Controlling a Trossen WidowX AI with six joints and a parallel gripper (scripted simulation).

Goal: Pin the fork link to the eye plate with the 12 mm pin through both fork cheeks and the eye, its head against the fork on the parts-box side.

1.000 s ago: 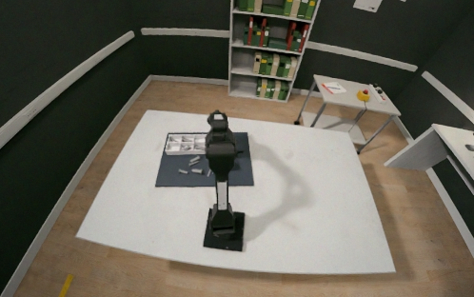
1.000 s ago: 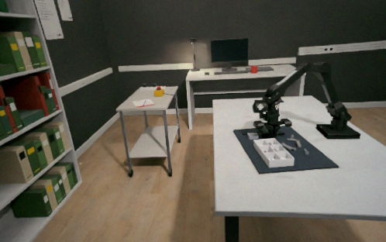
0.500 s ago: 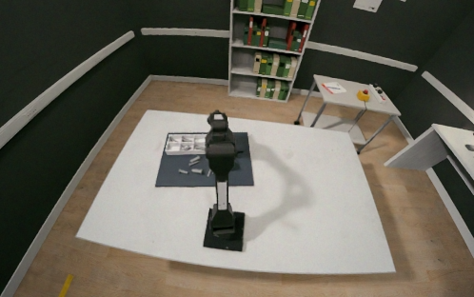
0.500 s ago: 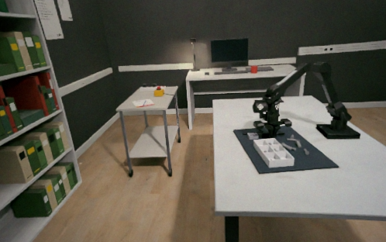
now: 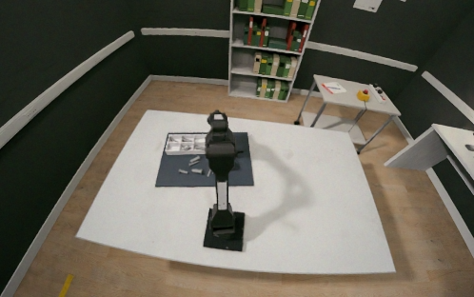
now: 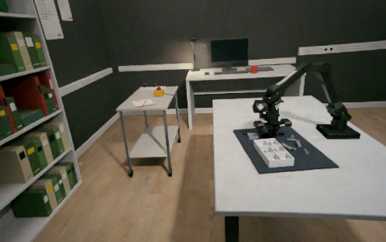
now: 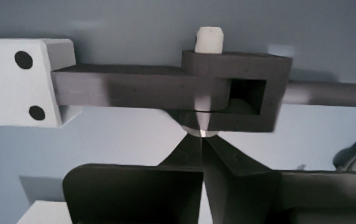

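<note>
Right now my hand is 30 mm to the left of the eye plate, 30 mm above it and 20 mm short of it. From my hand the other things lie so: dark blue mat (70 mm to the left, 40 mm below, 20 mm behind); grey block (100 mm ahead, 20 mm below, 10 mm to the right); pin (110 mm behind, 30 mm below, 20 mm to the right).
</note>
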